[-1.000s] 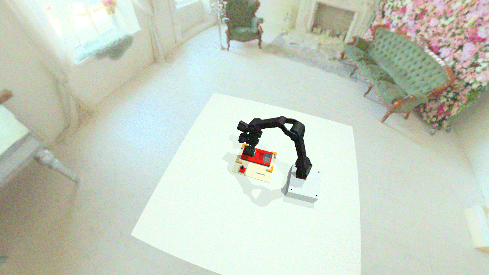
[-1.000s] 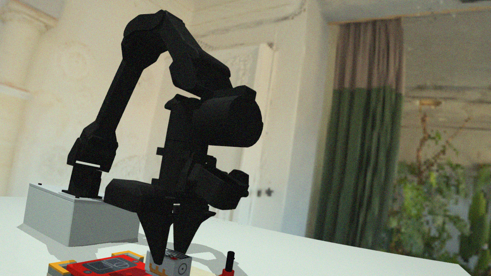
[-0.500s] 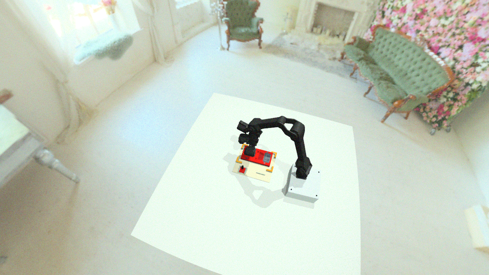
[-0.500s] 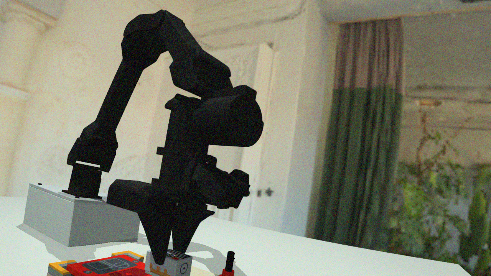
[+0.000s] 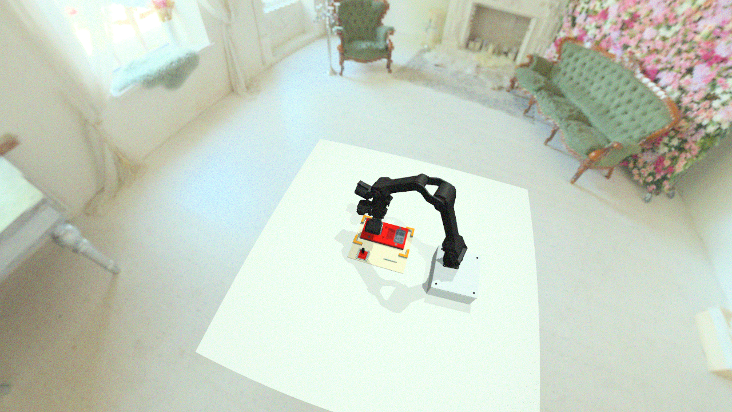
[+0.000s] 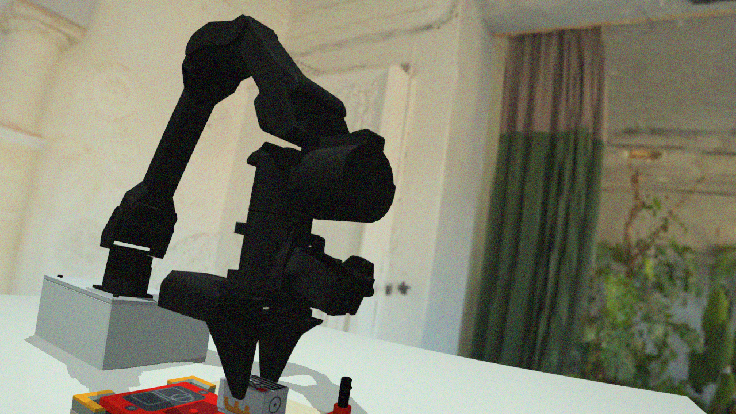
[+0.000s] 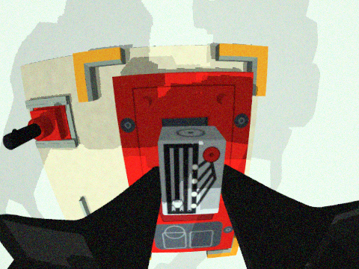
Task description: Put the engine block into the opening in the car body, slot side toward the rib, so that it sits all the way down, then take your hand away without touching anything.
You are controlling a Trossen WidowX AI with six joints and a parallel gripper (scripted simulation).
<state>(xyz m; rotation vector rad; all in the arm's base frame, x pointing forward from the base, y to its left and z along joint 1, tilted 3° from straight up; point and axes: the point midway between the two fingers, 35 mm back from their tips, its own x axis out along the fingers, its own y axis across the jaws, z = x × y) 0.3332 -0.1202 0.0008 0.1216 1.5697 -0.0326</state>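
My gripper tip is 3 cm past the clamp cradle, 4 cm to the right of it and 5 cm above it. The rest, counted from my gripper tip: grey engine block: 1 cm below.
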